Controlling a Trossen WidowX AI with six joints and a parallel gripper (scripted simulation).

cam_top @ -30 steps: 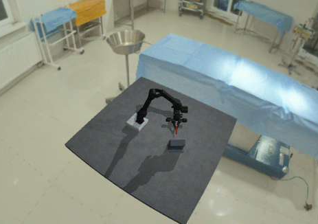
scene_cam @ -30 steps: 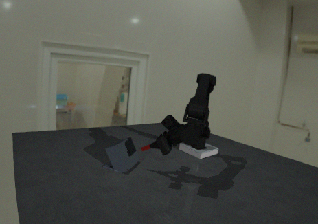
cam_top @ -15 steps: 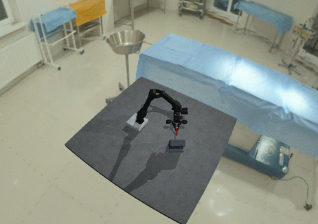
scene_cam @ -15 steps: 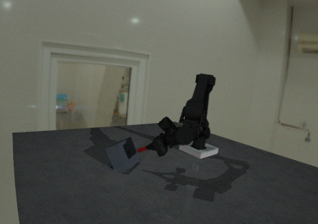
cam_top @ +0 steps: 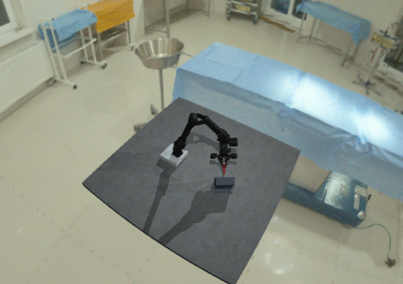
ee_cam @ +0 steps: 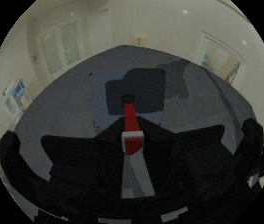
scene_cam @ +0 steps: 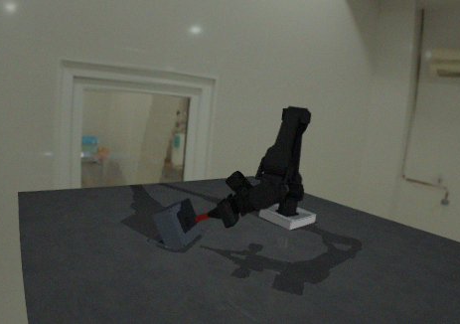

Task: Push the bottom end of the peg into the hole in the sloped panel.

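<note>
Now: the dark panel 6 cm ahead of my gripper tip, 7 cm to the right of it and 5 cm below it. From my gripper tip the other things lie so: thin red peg 1 cm behind, 1 cm to the left, 1 cm above.
</note>
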